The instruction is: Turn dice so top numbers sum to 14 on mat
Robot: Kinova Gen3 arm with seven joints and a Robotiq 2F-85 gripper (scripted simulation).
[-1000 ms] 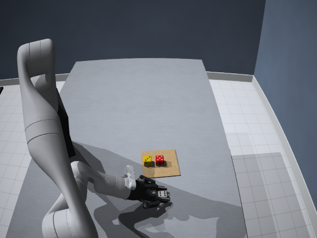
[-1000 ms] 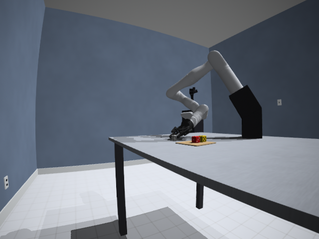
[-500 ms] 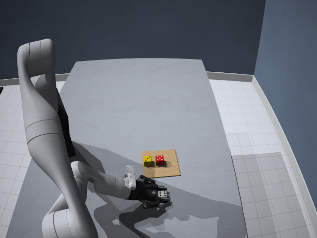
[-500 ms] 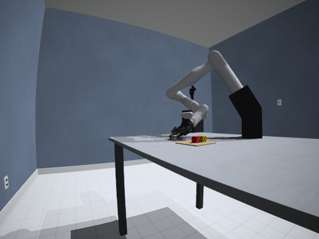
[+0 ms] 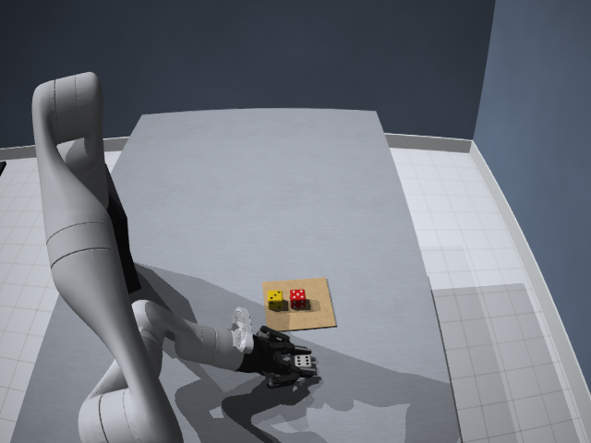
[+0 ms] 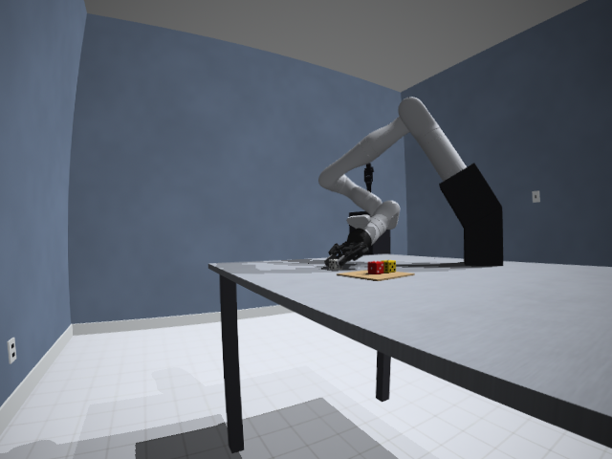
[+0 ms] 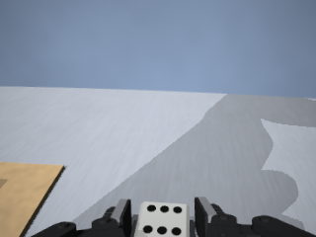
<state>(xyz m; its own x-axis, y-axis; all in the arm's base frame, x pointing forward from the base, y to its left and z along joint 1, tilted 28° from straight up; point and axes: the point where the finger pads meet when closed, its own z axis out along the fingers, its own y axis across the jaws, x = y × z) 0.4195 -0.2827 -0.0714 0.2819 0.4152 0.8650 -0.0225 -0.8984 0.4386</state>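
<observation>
My hand is 1 cm above the white die. Round my hand: tan mat (17 cm to the left, 2 cm below, 2 cm ahead); then red die (17 cm to the left, 2 cm ahead); then yellow die (17 cm to the left, 2 cm behind).
</observation>
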